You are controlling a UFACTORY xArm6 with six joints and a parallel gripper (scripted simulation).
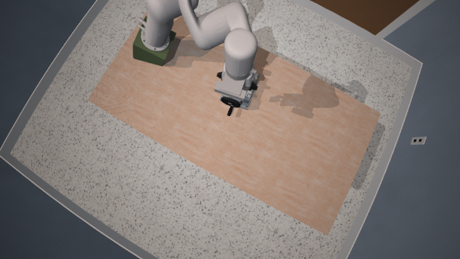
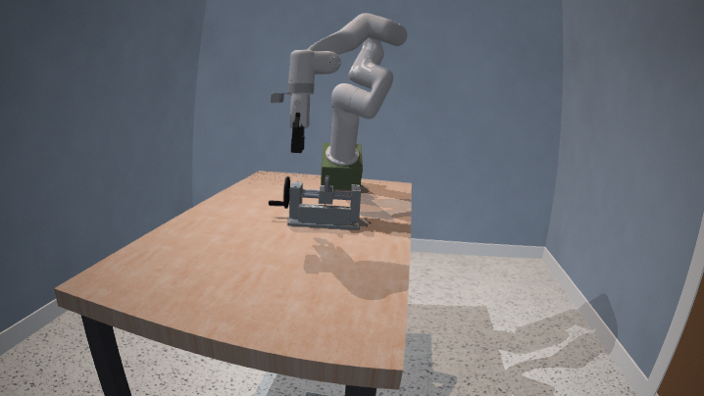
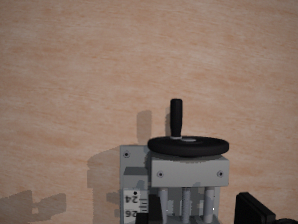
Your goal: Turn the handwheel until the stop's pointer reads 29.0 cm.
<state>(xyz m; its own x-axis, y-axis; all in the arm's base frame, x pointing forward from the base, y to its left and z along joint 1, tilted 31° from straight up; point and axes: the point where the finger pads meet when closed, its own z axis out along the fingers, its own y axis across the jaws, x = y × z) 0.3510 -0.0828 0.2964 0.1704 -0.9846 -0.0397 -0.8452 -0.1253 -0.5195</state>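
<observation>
My gripper is now 170 mm above the black handwheel and 40 mm to the left of it. Also, from my hand: stop carriage 130 mm below, 90 mm to the left, 20 mm behind; then crank handle 170 mm below, 60 mm to the right, 10 mm ahead.
</observation>
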